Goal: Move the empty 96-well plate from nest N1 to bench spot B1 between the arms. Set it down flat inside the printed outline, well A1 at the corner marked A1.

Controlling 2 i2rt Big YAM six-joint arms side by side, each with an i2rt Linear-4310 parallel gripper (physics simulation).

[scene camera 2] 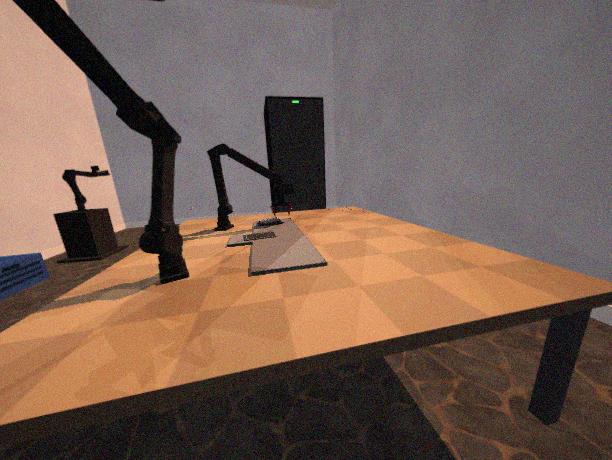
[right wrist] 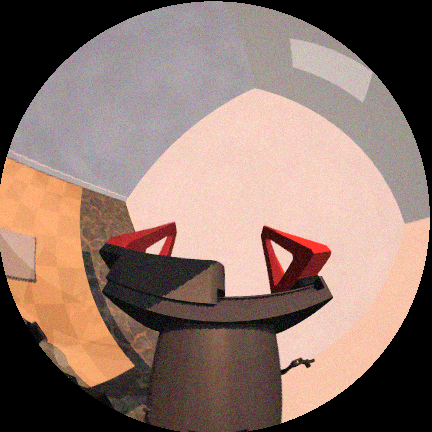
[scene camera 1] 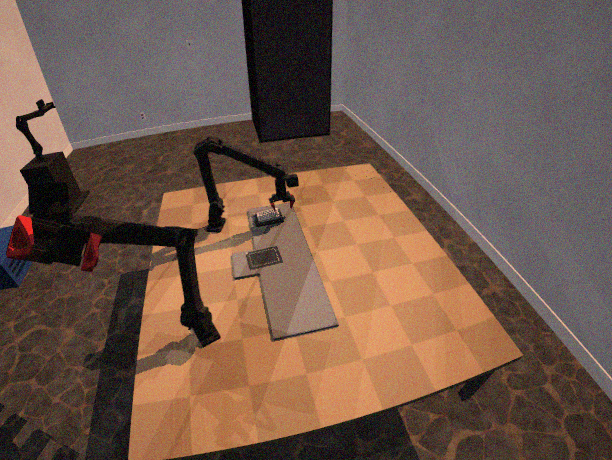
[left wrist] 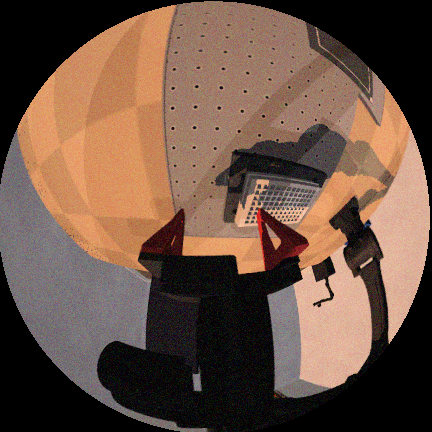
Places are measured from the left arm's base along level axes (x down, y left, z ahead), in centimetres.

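Pixels of known places: left gripper, fingertip midpoint: (scene camera 2: 282, 216) (scene camera 1: 283, 209) (left wrist: 221, 211); right gripper, fingertip midpoint: (right wrist: 218, 228) (scene camera 1: 65, 255); left arm's base, origin of the base link: (scene camera 2: 224, 228) (scene camera 1: 216, 225) (left wrist: 343, 212); right arm's base, origin of the base link: (scene camera 2: 174, 274) (scene camera 1: 206, 332).
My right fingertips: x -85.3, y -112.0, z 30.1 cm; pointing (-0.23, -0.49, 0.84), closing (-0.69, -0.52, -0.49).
Note:
For each thing: its top centre in the pictures, then the offset to it from my right fingertips. "pt": a spot on its surface instead. Level surfaces: height alone.
- pale 96-well plate, middle of its top: (left wrist: 283, 208) (scene camera 1: 268, 213) (scene camera 2: 269, 218) dx +80.4, dy +119.7, dz +0.0 cm
- dark nest, middle of its top: (left wrist: 280, 202) (scene camera 1: 268, 215) (scene camera 2: 269, 220) dx +81.8, dy +119.7, dz -0.2 cm
- Bench spot B1, surface spot: (scene camera 1: 264, 257) (scene camera 2: 260, 235) pt dx +83.9, dy +87.2, dz +4.2 cm
- grey perforated board, its level: dx +84.0 cm
- checkered table, its level: dx +85.3 cm
The pale 96-well plate (scene camera 1: 269, 215) (scene camera 2: 270, 220) (left wrist: 285, 201) sits in the dark nest (left wrist: 280, 162) at the far end of the grey board. Bench spot B1 (scene camera 1: 264, 257) (scene camera 2: 259, 236) (left wrist: 344, 59) is a dark pad with a thin light outline, with no plate on it; its A1 mark is too small to read. My left gripper (scene camera 1: 283, 205) (scene camera 2: 282, 213) (left wrist: 221, 211) is open and empty, above the board's far end beside the plate; in the left wrist view one fingertip overlaps the plate's near edge. My right gripper (scene camera 1: 55, 251) (right wrist: 218, 228) is open and empty, away from the board.
The grey perforated board (scene camera 1: 300, 300) (scene camera 2: 287, 257) (left wrist: 200, 115) lies on the checkered table (scene camera 1: 425, 300) (scene camera 2: 425, 280). A tall black cabinet (scene camera 1: 292, 70) (scene camera 2: 296, 150) stands behind the table. Another small arm stands on a dark box (scene camera 1: 50, 185) (scene camera 2: 87, 232) at the left.

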